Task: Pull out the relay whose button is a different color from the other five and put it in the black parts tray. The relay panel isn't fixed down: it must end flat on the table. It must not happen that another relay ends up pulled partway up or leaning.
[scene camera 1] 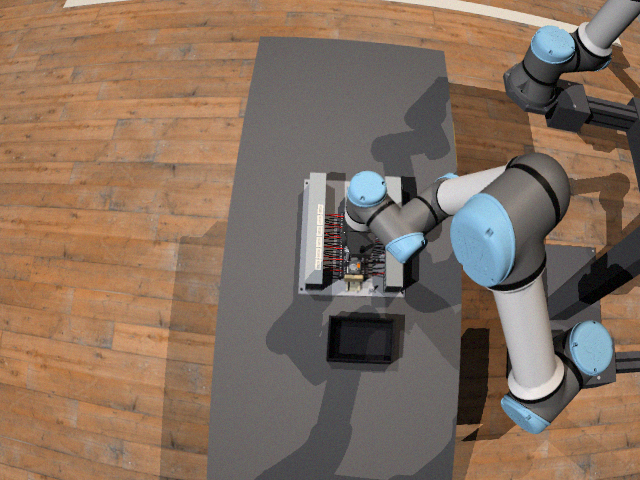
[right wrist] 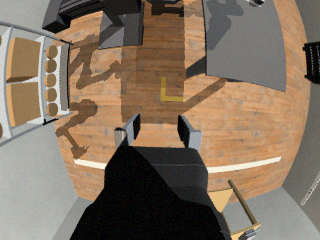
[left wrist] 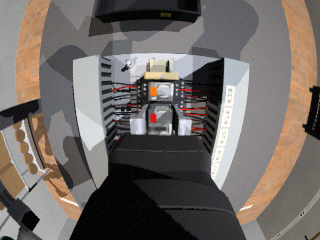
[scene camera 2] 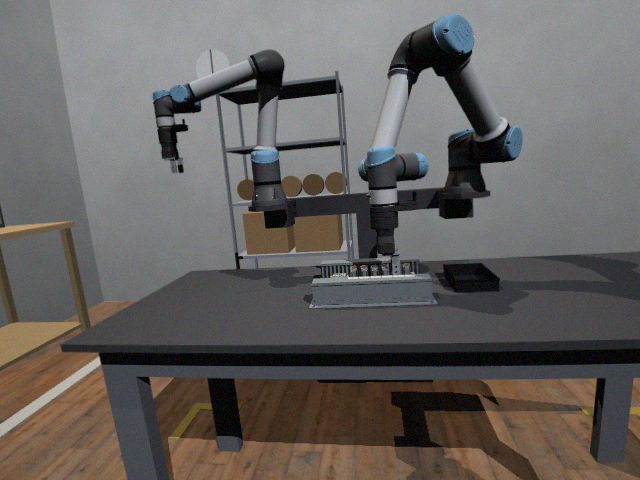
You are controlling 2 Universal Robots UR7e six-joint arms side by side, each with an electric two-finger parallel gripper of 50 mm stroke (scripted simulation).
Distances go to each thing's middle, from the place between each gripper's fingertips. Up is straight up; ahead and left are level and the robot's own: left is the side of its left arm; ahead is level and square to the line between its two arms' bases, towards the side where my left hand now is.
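My left gripper [scene camera 2: 395, 272] is 30 mm above the relay panel [scene camera 1: 319, 247] and 70 mm to the left of it. The black parts tray [scene camera 1: 367, 340] is 210 mm to the left of my left hand, 40 mm behind it and 50 mm below it.
From my right hand, the relay panel is 470 mm ahead, 840 mm to the left and 380 mm below; the black parts tray, counted from the same right hand, is 430 mm ahead, 1120 mm to the left and 400 mm below.
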